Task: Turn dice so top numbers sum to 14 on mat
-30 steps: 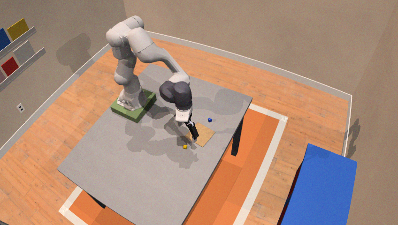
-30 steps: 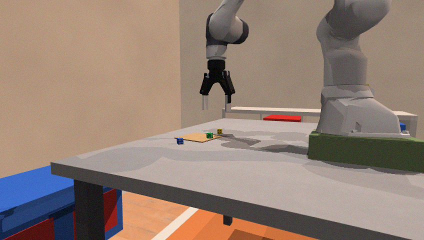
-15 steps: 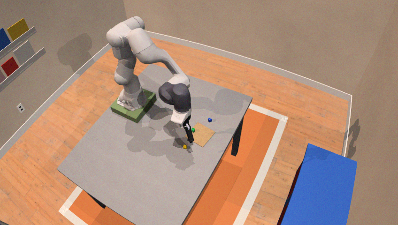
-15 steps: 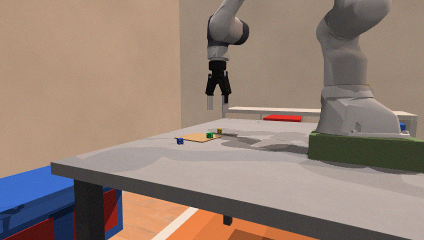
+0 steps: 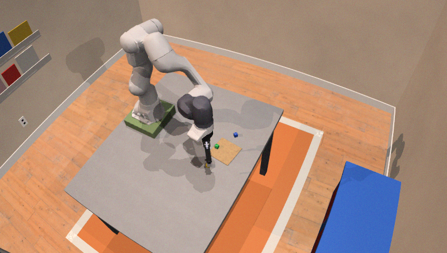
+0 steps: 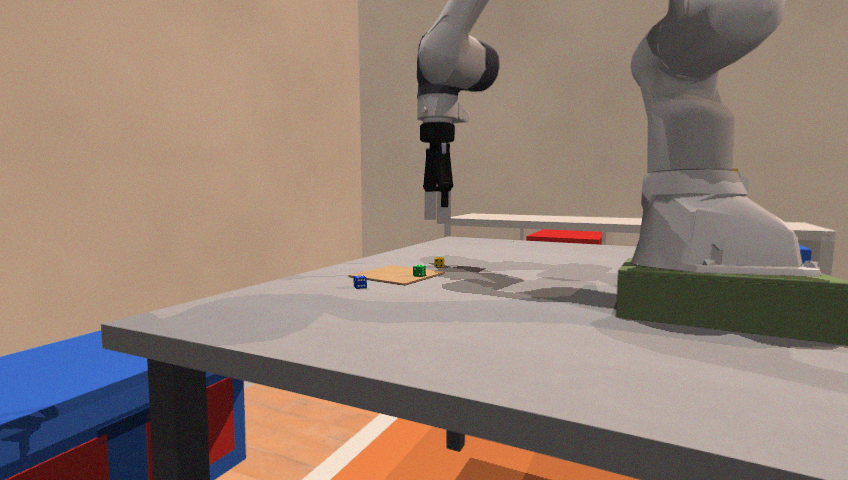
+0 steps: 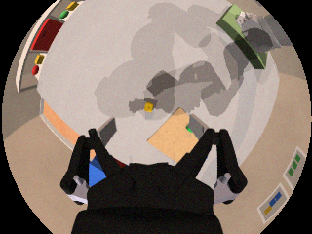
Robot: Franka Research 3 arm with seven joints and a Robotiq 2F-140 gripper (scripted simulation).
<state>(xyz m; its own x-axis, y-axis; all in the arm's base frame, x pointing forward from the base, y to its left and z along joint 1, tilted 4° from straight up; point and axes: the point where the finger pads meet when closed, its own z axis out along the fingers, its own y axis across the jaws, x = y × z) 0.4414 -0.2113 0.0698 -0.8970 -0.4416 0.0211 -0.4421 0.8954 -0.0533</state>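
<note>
Now: the yellow die 10 mm to the right of my hand and 100 mm below it. The rest, counted from my hand: tan mat: 50 mm ahead, 110 mm to the left, 110 mm below; blue die: 80 mm ahead, 240 mm to the left, 100 mm below; green die: 120 mm to the left, 100 mm below.
</note>
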